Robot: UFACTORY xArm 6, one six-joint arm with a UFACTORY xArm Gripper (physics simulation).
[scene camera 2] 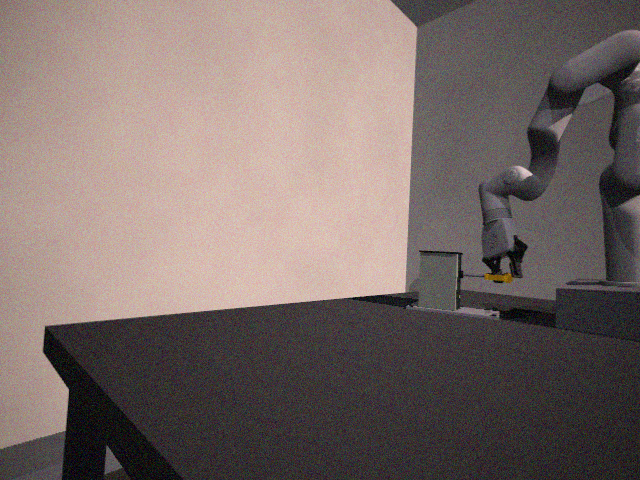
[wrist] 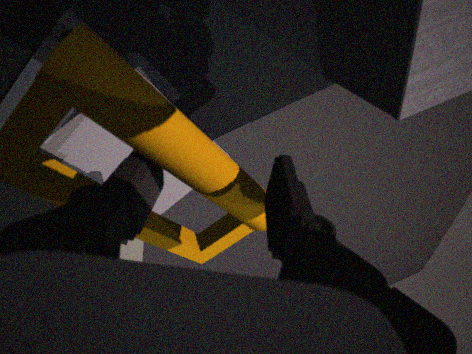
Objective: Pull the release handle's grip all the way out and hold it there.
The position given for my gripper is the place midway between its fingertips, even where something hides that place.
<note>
I see my gripper [scene camera 2: 507, 280].
My gripper is seen too in the wrist view [wrist: 216, 169].
</note>
